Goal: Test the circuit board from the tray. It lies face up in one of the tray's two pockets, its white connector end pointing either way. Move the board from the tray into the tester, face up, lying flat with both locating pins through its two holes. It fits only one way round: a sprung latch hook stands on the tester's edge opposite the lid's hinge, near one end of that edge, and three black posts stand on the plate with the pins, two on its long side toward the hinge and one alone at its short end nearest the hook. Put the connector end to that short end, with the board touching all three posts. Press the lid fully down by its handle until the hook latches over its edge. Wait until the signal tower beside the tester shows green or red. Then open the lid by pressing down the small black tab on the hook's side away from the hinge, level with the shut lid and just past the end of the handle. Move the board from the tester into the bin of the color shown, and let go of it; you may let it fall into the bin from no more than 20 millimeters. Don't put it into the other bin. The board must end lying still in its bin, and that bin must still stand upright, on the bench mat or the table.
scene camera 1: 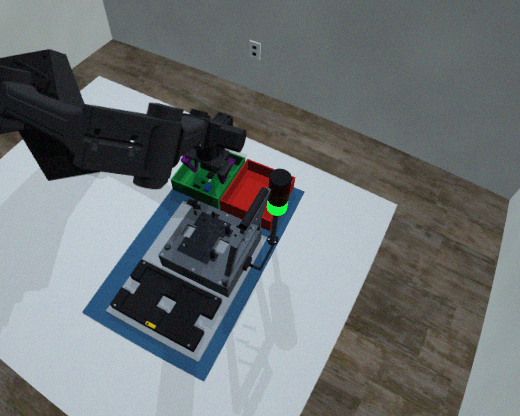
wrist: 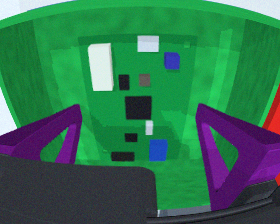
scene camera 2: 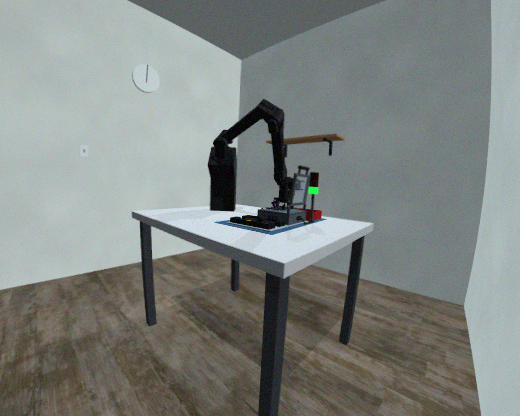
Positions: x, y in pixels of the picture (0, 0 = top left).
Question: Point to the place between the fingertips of my gripper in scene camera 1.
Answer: At 209, 177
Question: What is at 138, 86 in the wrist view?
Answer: A green circuit board.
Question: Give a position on a green bin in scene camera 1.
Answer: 184, 174
